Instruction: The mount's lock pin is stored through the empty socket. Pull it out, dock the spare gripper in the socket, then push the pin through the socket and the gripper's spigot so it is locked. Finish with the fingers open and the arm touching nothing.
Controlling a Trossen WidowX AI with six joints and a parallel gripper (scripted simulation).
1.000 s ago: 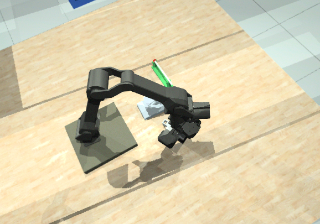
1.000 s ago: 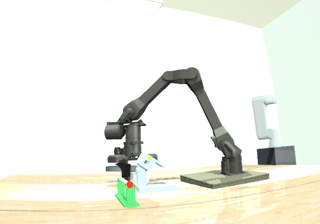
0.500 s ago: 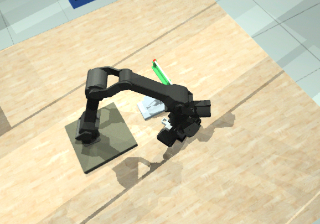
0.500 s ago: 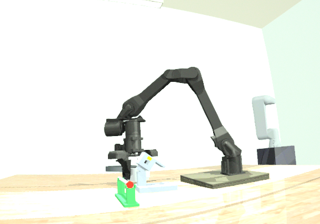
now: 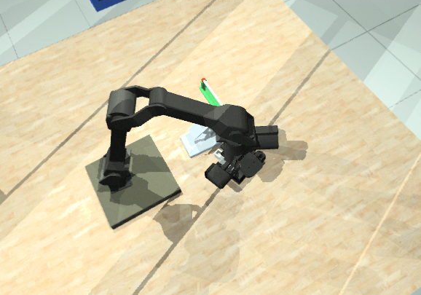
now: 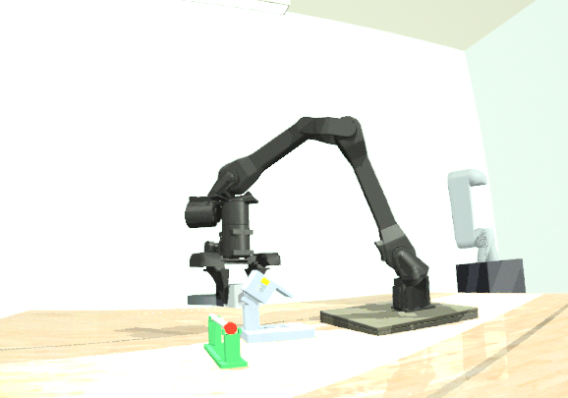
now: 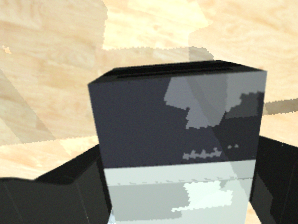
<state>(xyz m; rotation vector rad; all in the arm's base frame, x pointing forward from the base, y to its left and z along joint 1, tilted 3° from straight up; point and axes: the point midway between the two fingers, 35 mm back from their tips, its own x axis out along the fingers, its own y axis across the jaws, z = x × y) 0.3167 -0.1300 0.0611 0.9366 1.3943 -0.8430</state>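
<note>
My gripper tip is now 15 cm to the right of the mount and 3 cm past it. From my gripper tip the other things lie so: spare gripper 2 cm above, 1 cm to the left, 1 cm behind; then green cradle 27 cm to the left, 6 cm ahead, 3 cm below.
</note>
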